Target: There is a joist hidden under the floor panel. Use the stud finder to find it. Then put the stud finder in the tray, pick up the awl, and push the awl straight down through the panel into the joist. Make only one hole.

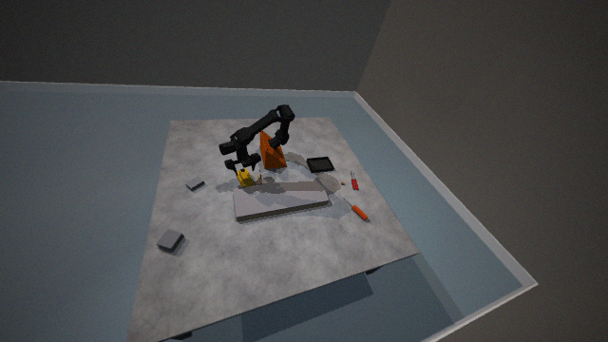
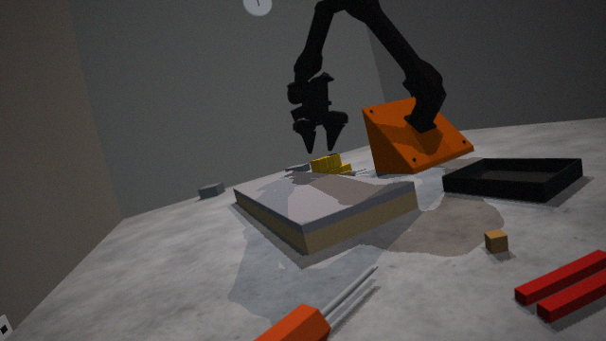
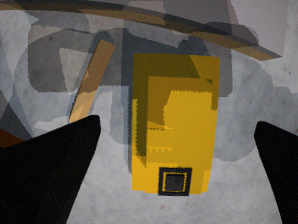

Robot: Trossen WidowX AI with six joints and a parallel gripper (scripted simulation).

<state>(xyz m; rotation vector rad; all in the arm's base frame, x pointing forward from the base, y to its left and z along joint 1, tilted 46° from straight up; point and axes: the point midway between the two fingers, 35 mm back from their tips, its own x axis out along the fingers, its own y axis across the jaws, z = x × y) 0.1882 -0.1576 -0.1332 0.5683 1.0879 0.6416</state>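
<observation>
Right now my gripper tip is 3 cm past the yellow stud finder, 3 cm above it and 1 cm to the left of it. The rest, counted from my gripper tip: black tray 52 cm to the left, 6 cm below, 4 cm behind; indicator light 4 cm behind, 2 cm below, 1 cm to the right; awl 9 cm to the left, 7 cm below, 3 cm behind.
</observation>
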